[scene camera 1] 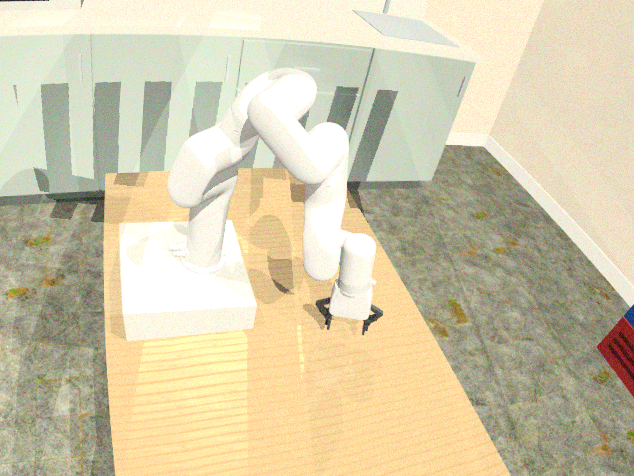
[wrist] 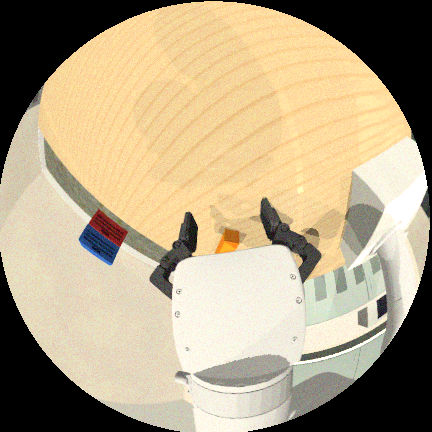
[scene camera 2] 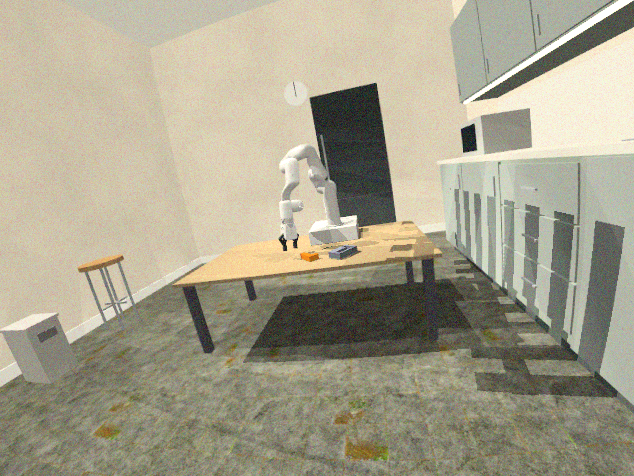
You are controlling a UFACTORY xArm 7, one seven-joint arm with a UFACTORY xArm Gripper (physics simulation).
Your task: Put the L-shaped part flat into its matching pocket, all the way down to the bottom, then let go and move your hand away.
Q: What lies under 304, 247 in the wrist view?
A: My gripper.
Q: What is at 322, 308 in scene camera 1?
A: My gripper.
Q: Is my gripper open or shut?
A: Open.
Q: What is my gripper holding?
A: Nothing.
